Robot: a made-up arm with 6 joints.
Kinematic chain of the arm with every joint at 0, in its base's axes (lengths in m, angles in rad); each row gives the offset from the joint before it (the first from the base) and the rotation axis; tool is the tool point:
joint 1: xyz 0 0 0.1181 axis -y
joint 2: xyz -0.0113 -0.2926 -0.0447 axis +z
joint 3: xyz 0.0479 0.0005 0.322 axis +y
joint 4: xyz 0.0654 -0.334 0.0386 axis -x
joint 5: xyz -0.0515 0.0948 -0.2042 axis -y
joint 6: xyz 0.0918 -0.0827 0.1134 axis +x
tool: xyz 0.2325 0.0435 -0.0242
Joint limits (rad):
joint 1: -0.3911..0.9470
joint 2: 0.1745..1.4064
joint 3: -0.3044..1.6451
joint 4: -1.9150..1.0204
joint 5: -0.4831..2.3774
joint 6: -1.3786..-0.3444
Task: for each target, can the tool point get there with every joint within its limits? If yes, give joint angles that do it. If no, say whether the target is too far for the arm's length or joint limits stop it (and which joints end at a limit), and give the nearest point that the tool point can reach.
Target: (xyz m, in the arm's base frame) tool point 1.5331 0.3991 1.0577
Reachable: no: too far | nearest point 0.5956 -0.0210 0.4831 | short by 1.177 m
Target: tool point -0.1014 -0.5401 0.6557
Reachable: yes | joints 0.7886 0.7665 0.9332 -1.1086 1.8153 -0.5552
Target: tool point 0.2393 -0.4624 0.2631
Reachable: yes | joints 0.5284 0.6258 1.3942 -0.5908 0.4181 -0.8746
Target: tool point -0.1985 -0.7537 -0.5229
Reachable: no: joint limits stop it (at a limit: joint 1, joint 2, joint 3, joint 5) | nearest point -0.0812 -0.6668 -0.0515 | short by 0.493 m
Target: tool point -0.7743 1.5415 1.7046
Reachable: no: too far | nearest point -0.2349 0.0334 0.5994 | short by 1.946 m
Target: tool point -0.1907 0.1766 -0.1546
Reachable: no: joint limits stop it (at a limit: joint 1, joint 2, joint 4, joint 5, joint 6) | nearest point 0.0853 -0.0486 0.0413 | short by 0.407 m
